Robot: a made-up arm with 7 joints. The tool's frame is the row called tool. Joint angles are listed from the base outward.
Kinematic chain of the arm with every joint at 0, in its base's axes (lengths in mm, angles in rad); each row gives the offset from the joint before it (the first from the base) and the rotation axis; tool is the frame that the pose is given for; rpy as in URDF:
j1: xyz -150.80 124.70 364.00 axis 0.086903 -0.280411 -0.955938
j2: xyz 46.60 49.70 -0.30 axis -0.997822 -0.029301 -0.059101
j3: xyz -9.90 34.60 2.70 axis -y
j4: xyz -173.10 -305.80 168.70 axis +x
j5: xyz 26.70 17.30 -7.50 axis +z
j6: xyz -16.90 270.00 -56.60 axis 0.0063 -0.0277 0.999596
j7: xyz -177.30 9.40 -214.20 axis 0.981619 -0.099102 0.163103
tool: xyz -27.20 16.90 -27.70 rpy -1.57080 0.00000 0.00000
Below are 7 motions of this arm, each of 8 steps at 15 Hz.
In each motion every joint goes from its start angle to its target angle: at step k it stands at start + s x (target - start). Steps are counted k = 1, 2, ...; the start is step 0. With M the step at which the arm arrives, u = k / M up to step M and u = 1 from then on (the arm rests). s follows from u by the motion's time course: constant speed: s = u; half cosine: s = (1 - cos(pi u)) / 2; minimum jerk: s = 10 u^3 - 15 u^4 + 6 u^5.
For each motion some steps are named. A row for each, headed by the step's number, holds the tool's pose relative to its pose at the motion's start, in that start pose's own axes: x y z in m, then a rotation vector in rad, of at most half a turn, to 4 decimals.
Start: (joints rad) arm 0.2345 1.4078 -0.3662 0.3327 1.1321 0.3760 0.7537
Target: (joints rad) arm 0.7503 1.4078 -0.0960 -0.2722 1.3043 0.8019 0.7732
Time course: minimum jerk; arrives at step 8
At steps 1, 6, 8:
1: -0.0021 -0.0016 0.0004 0.0030 0.0015 0.0094
6: -0.0779 -0.1109 0.0611 0.3483 0.0638 0.4872
8: -0.0810 -0.1257 0.0712 0.4109 0.0659 0.5346

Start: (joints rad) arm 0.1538 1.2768 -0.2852 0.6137 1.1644 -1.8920 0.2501
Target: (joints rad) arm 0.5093 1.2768 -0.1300 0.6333 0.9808 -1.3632 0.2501
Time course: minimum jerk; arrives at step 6
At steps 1, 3, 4, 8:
1: -0.0023 0.0000 0.0039 0.0026 -0.0034 0.0032
3: -0.0262 0.0005 0.0571 0.0368 -0.0483 0.0388
4: -0.0349 0.0018 0.0916 0.0579 -0.0766 0.0557
8: -0.0381 0.0033 0.1169 0.0726 -0.0972 0.0654

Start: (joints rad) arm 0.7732 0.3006 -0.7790 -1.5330 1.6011 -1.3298 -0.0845
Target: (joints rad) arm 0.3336 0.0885 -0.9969 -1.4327 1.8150 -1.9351 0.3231
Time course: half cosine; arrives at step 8
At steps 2, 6, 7, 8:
2: 0.0347 0.0319 -0.0334 0.0281 0.0174 -0.0620
6: 0.2360 0.1147 -0.2245 0.1704 0.0138 -0.3667
7: 0.2705 0.1154 -0.2558 0.1926 0.0008 -0.4118
8: 0.2827 0.1148 -0.2668 0.2004 -0.0046 -0.4274

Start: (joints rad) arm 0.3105 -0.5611 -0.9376 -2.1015 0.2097 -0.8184 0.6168
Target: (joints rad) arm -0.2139 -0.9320 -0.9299 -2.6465 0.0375 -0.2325 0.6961
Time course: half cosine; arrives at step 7
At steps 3, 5, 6, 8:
3: 0.1842 0.1208 -0.1116 -0.0643 -0.3488 -0.1632
5: 0.4313 0.1884 -0.1622 -0.1701 -0.6890 -0.3302
6: 0.5148 0.1952 -0.1610 -0.2120 -0.7896 -0.3834
8: 0.5442 0.1958 -0.1585 -0.2276 -0.8241 -0.4022

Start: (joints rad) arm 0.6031 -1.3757 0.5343 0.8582 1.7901 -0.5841 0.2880
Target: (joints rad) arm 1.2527 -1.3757 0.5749 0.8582 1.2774 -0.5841 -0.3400
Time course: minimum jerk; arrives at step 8
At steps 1, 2, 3, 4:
1: -0.0010 0.0033 -0.0024 -0.0160 0.0002 -0.0018
2: -0.0063 0.0211 -0.0163 -0.1027 0.0020 -0.0126
3: -0.0146 0.0553 -0.0463 -0.2700 0.0075 -0.0400
4: -0.0209 0.0980 -0.0904 -0.4822 0.0200 -0.0879

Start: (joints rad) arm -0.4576 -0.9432 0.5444 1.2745 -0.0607 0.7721 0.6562
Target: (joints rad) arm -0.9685 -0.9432 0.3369 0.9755 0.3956 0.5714 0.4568
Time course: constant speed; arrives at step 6
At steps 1, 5, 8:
1: 0.0122 -0.0074 0.0075 -0.0214 0.0961 0.0284
5: 0.0578 -0.0581 0.0516 -0.0308 0.4623 0.2045
8: 0.0711 -0.0775 0.0656 -0.0122 0.5458 0.2606

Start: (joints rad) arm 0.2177 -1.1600 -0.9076 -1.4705 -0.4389 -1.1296 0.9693
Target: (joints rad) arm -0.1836 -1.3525 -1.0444 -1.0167 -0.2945 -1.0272 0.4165
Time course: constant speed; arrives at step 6
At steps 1, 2, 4, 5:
1: -0.0268 -0.0493 0.0140 -0.0488 -0.0036 0.1624
2: -0.0456 -0.1043 0.0243 -0.1031 -0.0219 0.3253
4: -0.0553 -0.2248 0.0365 -0.2245 -0.1012 0.6477
5: -0.0450 -0.2867 0.0396 -0.2893 -0.1616 0.8051

